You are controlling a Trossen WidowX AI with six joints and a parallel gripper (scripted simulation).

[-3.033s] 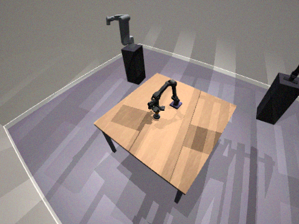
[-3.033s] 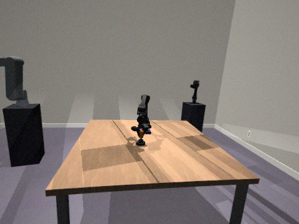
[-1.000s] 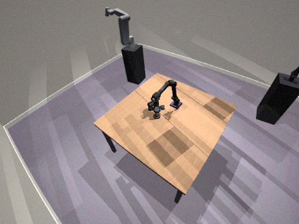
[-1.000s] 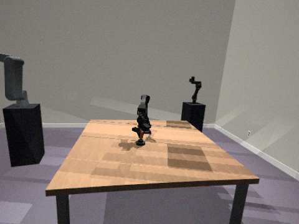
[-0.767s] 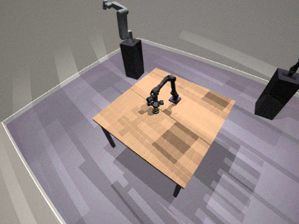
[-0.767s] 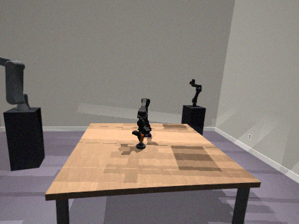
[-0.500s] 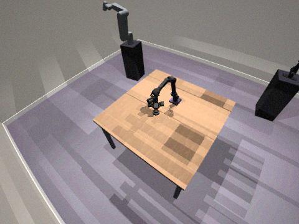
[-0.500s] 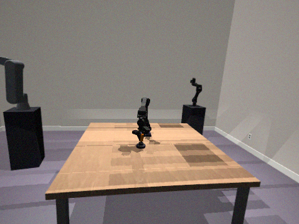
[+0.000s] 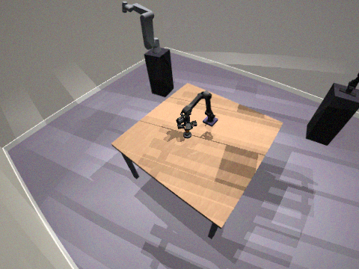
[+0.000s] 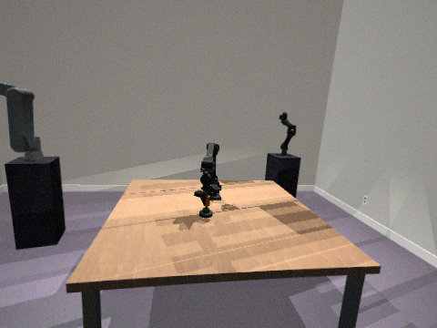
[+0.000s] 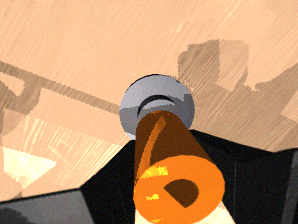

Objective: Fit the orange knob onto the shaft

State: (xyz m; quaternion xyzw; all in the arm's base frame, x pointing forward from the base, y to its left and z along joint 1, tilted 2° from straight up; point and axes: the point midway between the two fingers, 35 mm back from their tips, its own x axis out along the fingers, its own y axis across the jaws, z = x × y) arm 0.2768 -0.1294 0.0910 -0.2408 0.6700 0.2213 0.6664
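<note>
Now: the orange knob 2 cm above my gripper tip. The rest, counted from my gripper tip: dark D-shaped shaft: 4 cm below.
</note>
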